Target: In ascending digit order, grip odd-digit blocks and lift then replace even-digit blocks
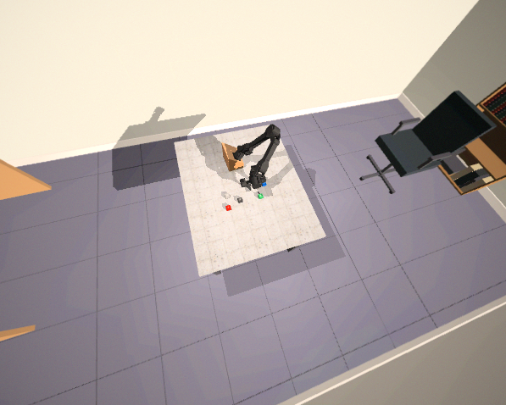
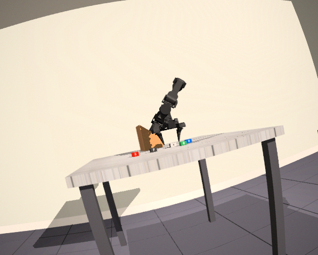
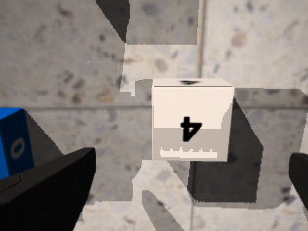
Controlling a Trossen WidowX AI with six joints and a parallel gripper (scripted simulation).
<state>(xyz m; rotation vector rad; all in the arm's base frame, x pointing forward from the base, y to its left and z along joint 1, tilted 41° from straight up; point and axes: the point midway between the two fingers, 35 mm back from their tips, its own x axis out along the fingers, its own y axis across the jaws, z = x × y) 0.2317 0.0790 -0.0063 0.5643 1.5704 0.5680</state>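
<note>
Now: the white block 20 mm ahead of my gripper tip and 10 mm below it. From my gripper tip the other things lie so: blue block 100 mm to the left, 10 mm below; then dark block 90 mm ahead, 120 mm to the right, 10 mm below; then green block 100 mm ahead, 40 mm to the left, 10 mm below.
</note>
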